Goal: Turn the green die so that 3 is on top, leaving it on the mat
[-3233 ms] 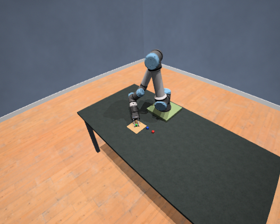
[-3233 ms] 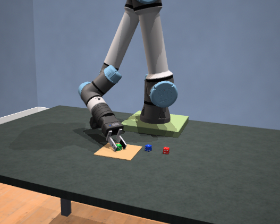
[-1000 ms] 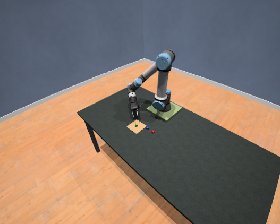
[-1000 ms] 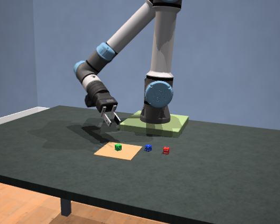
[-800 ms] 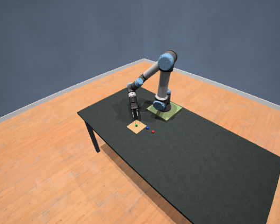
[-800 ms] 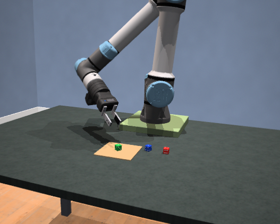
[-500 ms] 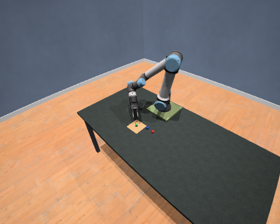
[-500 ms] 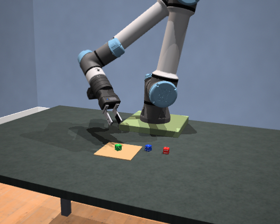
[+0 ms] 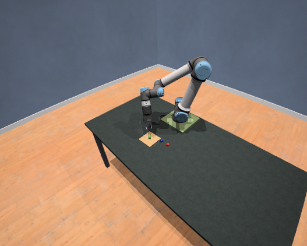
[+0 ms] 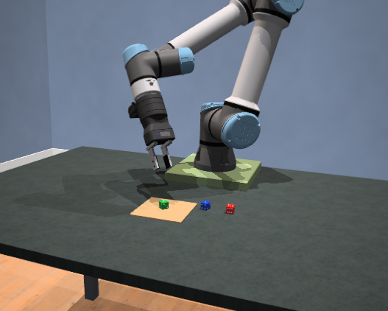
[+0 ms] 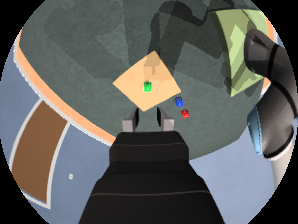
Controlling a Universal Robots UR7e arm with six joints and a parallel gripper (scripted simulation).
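The green die lies 10 mm ahead of my hand, 10 mm to the left of it and 110 mm below it. Also, from my hand: red die (50 mm behind, 180 mm to the left, 120 mm below); tan mat (10 mm ahead, 20 mm to the left, 130 mm below); blue die (50 mm behind, 110 mm to the left, 120 mm below).
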